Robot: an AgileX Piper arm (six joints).
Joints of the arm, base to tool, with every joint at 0 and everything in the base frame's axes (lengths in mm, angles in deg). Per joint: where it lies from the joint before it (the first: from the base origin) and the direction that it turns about. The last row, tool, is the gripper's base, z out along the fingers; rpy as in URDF.
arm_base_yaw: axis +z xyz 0 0 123
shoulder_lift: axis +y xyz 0 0 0
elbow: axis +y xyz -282.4 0 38.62
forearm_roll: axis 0.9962 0 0.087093 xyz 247.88 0 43.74
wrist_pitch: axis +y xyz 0 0 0
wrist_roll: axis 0.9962 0 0.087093 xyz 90.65 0 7.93
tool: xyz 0 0 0 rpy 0 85 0
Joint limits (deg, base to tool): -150..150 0..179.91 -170..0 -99.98..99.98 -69.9..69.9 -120..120
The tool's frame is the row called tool.
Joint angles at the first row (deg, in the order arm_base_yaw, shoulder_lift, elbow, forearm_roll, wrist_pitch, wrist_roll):
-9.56 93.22 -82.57 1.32 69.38 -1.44
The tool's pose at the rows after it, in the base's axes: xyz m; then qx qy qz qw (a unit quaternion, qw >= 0):
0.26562 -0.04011 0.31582 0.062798 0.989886 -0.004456 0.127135
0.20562 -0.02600 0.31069 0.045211 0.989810 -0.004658 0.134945
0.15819 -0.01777 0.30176 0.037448 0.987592 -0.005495 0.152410
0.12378 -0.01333 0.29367 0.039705 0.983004 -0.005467 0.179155
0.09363 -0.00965 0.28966 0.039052 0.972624 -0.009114 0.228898
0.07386 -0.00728 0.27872 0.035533 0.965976 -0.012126 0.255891
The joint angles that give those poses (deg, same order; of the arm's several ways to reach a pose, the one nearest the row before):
-8.86 81.01 -70.07 0.87 69.47 -1.80
-7.55 68.25 -57.96 0.85 69.21 -2.52
-6.86 57.35 -48.92 0.85 69.04 -2.70
-6.87 48.41 -42.73 1.06 68.69 -2.45
-6.87 39.07 -38.24 1.11 67.71 -2.45
-6.88 32.50 -34.06 1.11 66.89 -2.83

